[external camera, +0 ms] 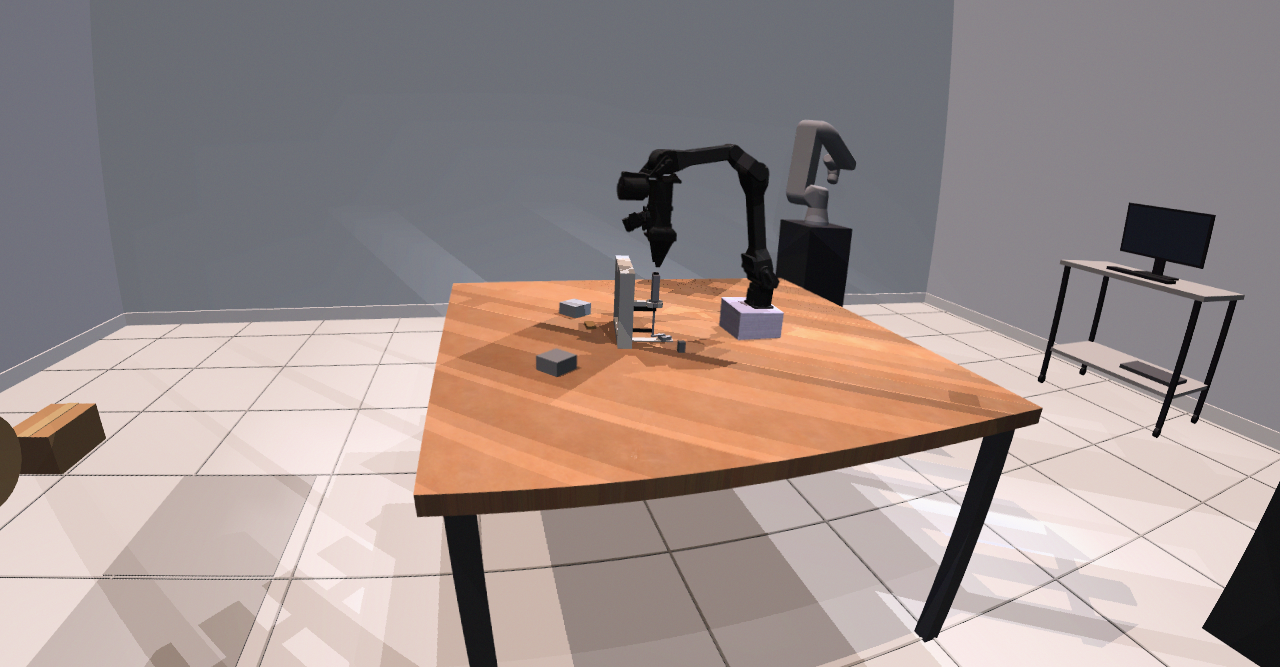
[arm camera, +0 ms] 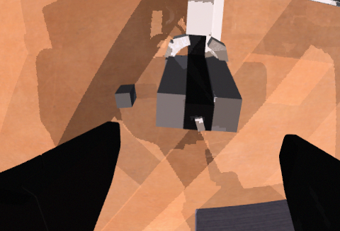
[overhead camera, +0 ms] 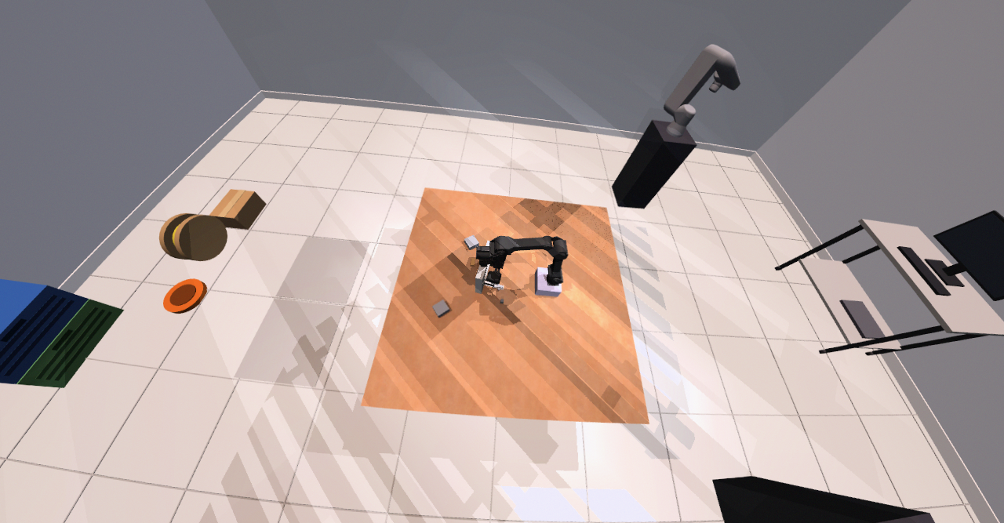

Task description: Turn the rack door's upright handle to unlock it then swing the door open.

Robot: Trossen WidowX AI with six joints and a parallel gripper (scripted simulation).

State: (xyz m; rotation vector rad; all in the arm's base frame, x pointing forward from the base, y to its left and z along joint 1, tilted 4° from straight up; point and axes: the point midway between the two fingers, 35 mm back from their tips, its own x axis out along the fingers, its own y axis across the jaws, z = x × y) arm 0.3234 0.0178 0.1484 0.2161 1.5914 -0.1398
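Right now my gripper tip is 5 cm past the small dark cube, 8 cm to the right of it and 19 cm above it.
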